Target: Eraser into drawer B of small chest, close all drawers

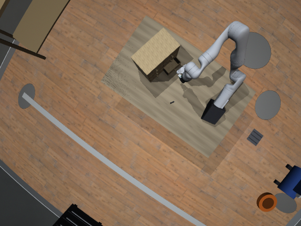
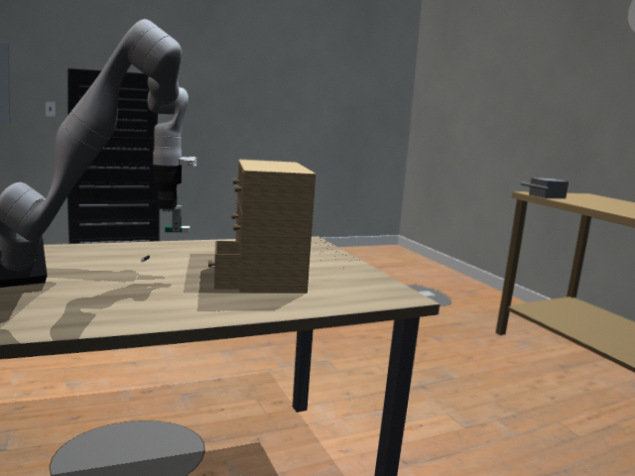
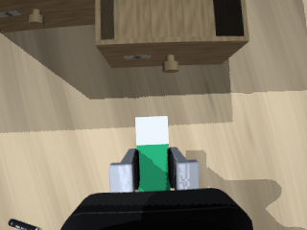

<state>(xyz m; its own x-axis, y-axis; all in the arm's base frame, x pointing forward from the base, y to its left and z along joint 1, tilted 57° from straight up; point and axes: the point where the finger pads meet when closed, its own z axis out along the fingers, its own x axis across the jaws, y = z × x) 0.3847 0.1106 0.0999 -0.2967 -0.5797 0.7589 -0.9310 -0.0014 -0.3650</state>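
My gripper is now 1 cm short of the eraser and 1 cm above it. Also, from my hand: drawer (17 cm ahead, 13 cm below, 8 cm to the right); dark object (21 cm to the left, 15 cm below, 5 cm behind).
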